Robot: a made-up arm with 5 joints.
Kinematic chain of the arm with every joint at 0, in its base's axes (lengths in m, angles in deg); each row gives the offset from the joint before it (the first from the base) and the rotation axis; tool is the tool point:
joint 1: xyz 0 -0.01 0.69 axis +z
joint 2: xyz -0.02 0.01 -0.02 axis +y
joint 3: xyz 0.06 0 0.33 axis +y
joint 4: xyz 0.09 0 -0.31 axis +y
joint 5: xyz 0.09 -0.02 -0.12 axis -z
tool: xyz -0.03 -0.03 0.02
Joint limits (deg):
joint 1: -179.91..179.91
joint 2: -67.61..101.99
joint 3: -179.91..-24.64
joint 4: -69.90..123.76
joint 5: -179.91..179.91
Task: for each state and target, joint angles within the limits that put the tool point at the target. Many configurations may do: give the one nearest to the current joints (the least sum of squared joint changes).
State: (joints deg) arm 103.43 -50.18 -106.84 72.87 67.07
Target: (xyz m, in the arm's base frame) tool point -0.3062 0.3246 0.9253
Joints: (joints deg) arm 131.40 4.81 -82.89 70.72 70.68
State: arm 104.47 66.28 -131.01 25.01 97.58
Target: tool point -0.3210 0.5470 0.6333
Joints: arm 118.10 48.39 -99.71 41.06 91.60
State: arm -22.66 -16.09 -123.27 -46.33 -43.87
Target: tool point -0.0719 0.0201 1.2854
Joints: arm -64.85 -37.03 -83.19 -69.90 -49.62
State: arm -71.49 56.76 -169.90 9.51 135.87
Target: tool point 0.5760 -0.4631 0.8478
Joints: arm -40.72 78.35 -168.33 4.60 132.76
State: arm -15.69 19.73 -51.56 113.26 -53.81
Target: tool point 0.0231 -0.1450 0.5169
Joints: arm -58.11 42.52 -29.07 107.14 -55.65
